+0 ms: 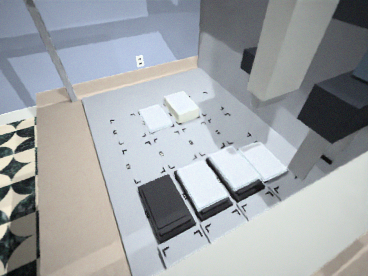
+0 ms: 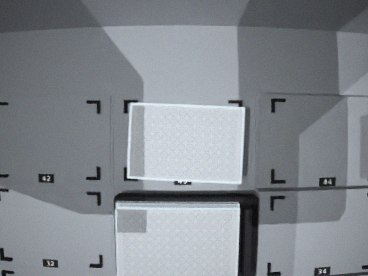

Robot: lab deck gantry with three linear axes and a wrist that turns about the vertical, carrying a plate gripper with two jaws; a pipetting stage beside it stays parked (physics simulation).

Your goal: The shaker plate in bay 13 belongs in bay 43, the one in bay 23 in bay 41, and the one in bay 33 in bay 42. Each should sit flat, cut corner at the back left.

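Seen in the pictures: gripper, fingertip midpoint: [image 1: 309,165]; robot's base, link origin: [image 1: 111,121].
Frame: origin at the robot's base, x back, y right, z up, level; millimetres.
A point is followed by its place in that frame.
Observation:
A clear shaker plate [image 1: 264,161] {x -408, y -360, z 16 mm} [image 2: 192,142] {x -402, y -362, z 16 mm} lies in bay 43, turned slightly; its cut corner cannot be told. Another plate [image 1: 234,166] {x -392, y -257, z 37 mm} [image 2: 185,245] {x -395, y -260, z 37 mm} sits on the dark shaker in bay 33, and a third plate [image 1: 202,186] {x -406, y -146, z 37 mm} sits on the shaker in bay 23. The black shaker [image 1: 164,202] {x -395, y -44, z 23 mm} in bay 13 carries no plate. Bay 42 [image 2: 46,150] {x -229, y -352, z 0 mm} shows its corner marks and no plate. My gripper [image 1: 312,164] {x -524, y -323, z 160 mm} is open and raised at the right, off to the side of the bay 43 plate, with nothing seen between its jaws.
A cream box [image 1: 182,106] {x -90, y -250, z 42 mm} and a flat white plate [image 1: 155,118] {x -76, y -146, z 14 mm} stand at the far side of the deck. The pale column [image 1: 287,55] {x -421, y -268, z 360 mm} of the parked stage hangs beside my gripper. Bay 44 [image 2: 310,145] {x -534, y -359, z 14 mm} lies right of bay 43.

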